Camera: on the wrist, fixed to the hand. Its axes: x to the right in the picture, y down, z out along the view.
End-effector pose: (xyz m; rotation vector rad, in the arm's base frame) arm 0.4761 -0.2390 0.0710 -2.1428 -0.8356 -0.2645
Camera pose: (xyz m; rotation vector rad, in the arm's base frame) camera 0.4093 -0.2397 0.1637 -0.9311 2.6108 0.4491
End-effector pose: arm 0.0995 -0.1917 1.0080 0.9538 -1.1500 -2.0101
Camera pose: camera 0.1345 -0.1659 0.9024 -0.4788 -0.5313 0.7563
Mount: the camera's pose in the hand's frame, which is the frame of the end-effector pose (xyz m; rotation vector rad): -0.0100 -0.0994 -0.0554 -0.1064 0.7895 2.9887
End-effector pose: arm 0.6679 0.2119 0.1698 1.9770 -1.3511 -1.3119
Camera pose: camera 0.7641 0.2559 0.1267 -0.7806 -1.4520 0.8090
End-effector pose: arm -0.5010 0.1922 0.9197 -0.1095 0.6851 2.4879
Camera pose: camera -0.4433 0.2313 0.8292 0.0009 -0.1708 -0.5834
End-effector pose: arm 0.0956 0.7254 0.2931 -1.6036 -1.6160 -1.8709
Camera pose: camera -0.0035 0.7150 0.2372 -0.8411 1.2238 -0.1723
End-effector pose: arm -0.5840 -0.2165 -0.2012 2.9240 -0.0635 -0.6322
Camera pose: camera -0.5692 -0.1100 -0.1626 0.1486 -2.5002 0.8599
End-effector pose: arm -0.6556 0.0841 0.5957 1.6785 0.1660 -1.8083
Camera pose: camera -0.6624 0.1932 0.5624 0.5426 -1.1452 1.0458
